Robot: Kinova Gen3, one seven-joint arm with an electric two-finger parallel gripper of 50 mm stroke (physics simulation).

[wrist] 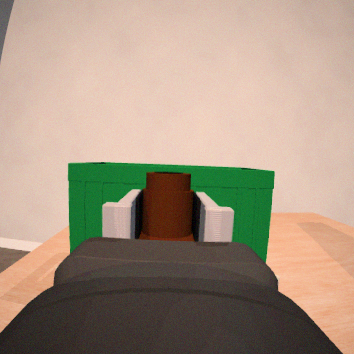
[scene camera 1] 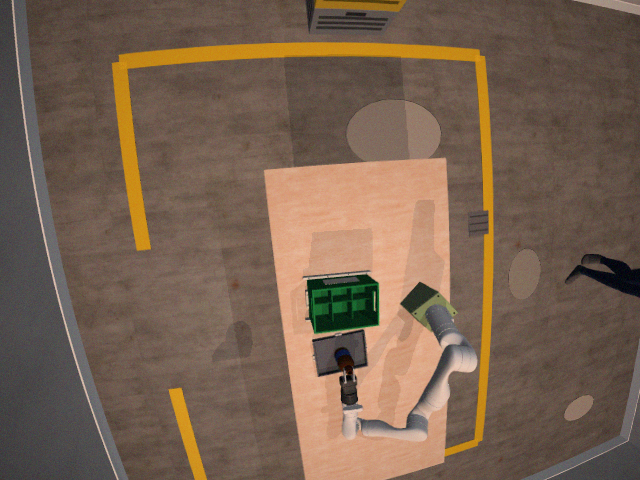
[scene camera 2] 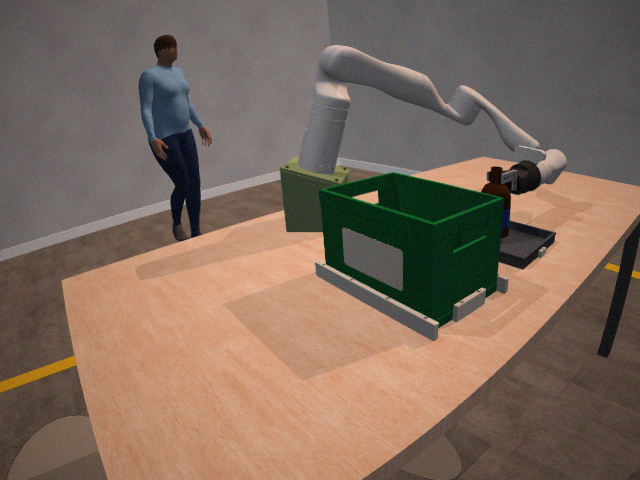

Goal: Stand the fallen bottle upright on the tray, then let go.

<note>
In view: the gripper [scene camera 2: 494,177] and a brown bottle [scene camera 2: 494,187].
The brown bottle is seen too in the wrist view [wrist: 167,199]. The gripper shows as well in the wrist view [wrist: 167,207].
</note>
